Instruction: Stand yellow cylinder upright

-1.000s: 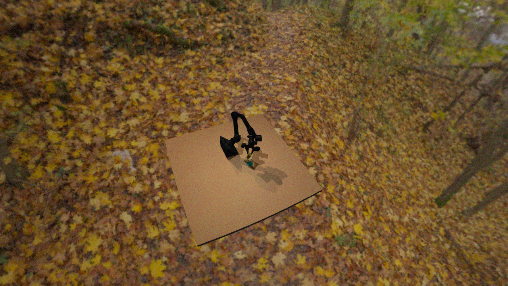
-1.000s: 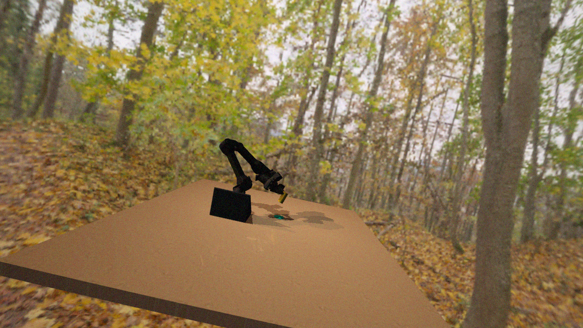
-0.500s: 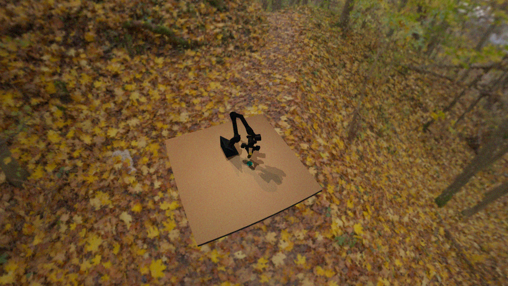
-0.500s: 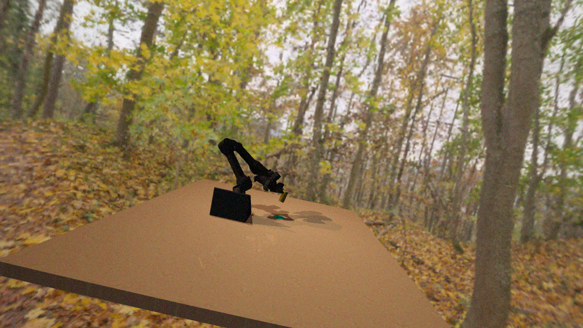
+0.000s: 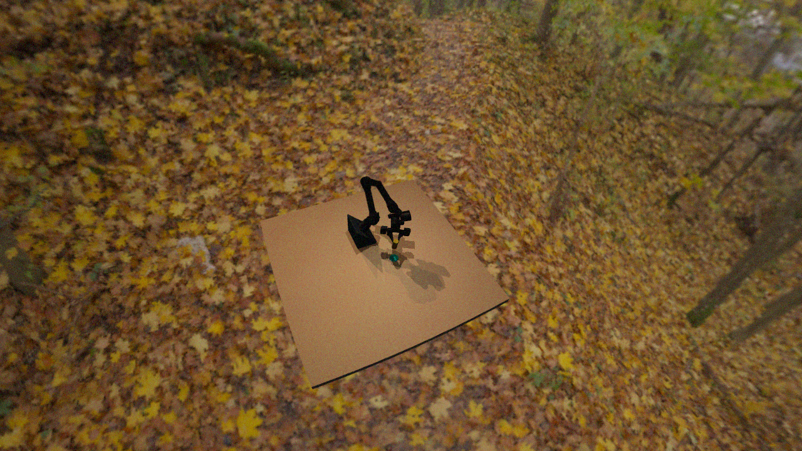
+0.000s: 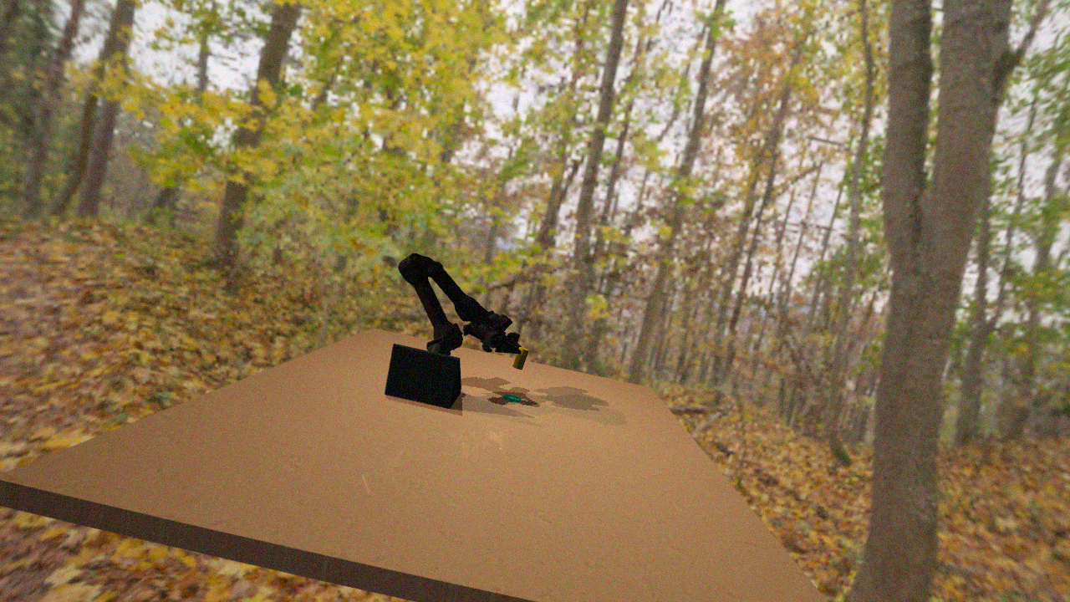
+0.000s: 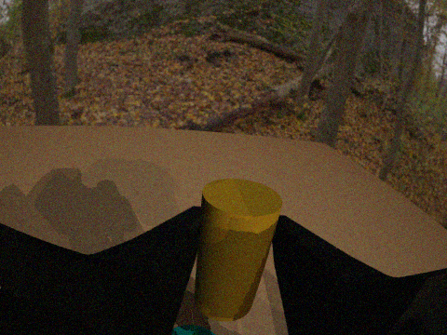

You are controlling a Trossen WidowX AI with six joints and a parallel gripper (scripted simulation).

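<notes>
Right now my gripper tip is 16 cm above the cyan circle. Round my gripper tip: yellow tall cylinder 2 cm below.
</notes>
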